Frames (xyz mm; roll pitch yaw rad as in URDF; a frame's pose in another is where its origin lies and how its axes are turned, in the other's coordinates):
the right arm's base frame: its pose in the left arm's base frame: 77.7 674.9 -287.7 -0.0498 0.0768 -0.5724
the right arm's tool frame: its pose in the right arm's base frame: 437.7 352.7 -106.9 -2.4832 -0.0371 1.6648
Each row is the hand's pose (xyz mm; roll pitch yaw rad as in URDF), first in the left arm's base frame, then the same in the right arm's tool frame.
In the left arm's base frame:
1: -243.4 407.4 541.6 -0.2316 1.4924 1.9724
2: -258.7 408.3 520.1 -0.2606 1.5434 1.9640
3: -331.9 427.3 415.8 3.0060 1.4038 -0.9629
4: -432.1 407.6 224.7 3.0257 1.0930 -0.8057
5: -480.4 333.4 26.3 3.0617 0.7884 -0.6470
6: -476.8 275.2 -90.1 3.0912 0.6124 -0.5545
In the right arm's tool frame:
1: -695.4 -1120.6 -308.6 0.5262 -0.8898 1.4831
2: -701.5 -1116.4 -283.3 0.4651 -0.8519 1.5360
3: -717.8 -1100.5 -156.5 0.2857 -0.6812 1.6640
4: -780.3 -1030.6 38.8 0.1233 -0.3717 1.7254
5: -867.4 -903.0 191.7 0.0379 -0.0561 1.6862
6: -916.8 -802.3 257.7 0.0056 0.1253 1.6310

